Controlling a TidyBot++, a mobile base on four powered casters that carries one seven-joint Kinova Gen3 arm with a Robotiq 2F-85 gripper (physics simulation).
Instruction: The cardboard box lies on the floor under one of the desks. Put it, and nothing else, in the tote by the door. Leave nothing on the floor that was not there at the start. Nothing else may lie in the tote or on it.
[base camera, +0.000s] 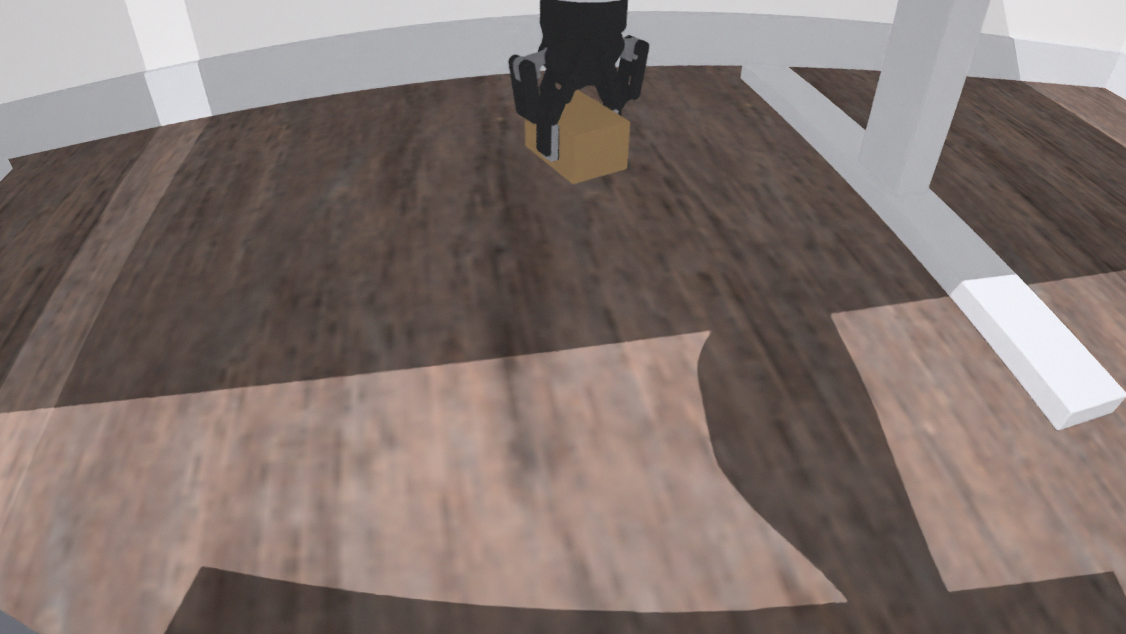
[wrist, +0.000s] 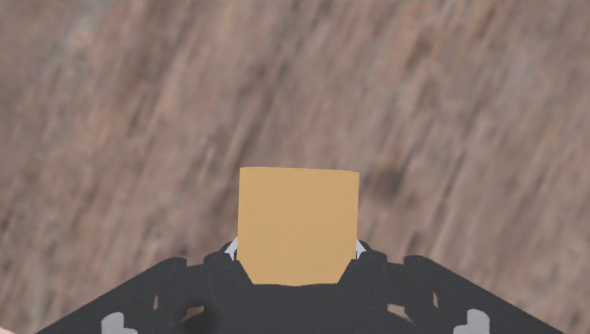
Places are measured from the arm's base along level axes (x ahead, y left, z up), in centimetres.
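Pixels of known places: gripper, fingertip midpoint: (base camera: 579, 149) (wrist: 295, 248).
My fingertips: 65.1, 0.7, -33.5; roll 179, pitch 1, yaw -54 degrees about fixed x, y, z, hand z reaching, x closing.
Observation:
For each thing: its middle in the pictures, then the offset to it from my fingertips, as dx, dy, dz. "pt": a spot on its surface instead. Level surfaces: height alone.
- cardboard box at the middle of its body: (wrist: 296, 242) (base camera: 575, 133) +0.7, +0.4, +1.3
- white desk leg at a spot on its surface: (base camera: 917, 102) pt +2.5, -34.4, +7.2
- wood floor at its surface level: dz -6.2
The cardboard box (base camera: 602, 149) (wrist: 298, 210) is a small tan-brown block. In the base camera view it is at the top, a little right of the middle; in the wrist view it fills the space between the fingers at the lower middle. My gripper (base camera: 583, 132) (wrist: 295, 248) points down and is shut on the box, with one finger on each side. The box appears to be held a little above the floor. Its far side and the right fingertip are partly hidden in the base camera view. The tote does not show in either view.
A white desk leg (base camera: 917, 102) stands on a long white foot bar (base camera: 1032, 338) to the right of the gripper in the base camera view. A pale wall with a grey base strip (base camera: 378, 59) runs behind. Shadows lie across the wood floor (base camera: 441, 472).

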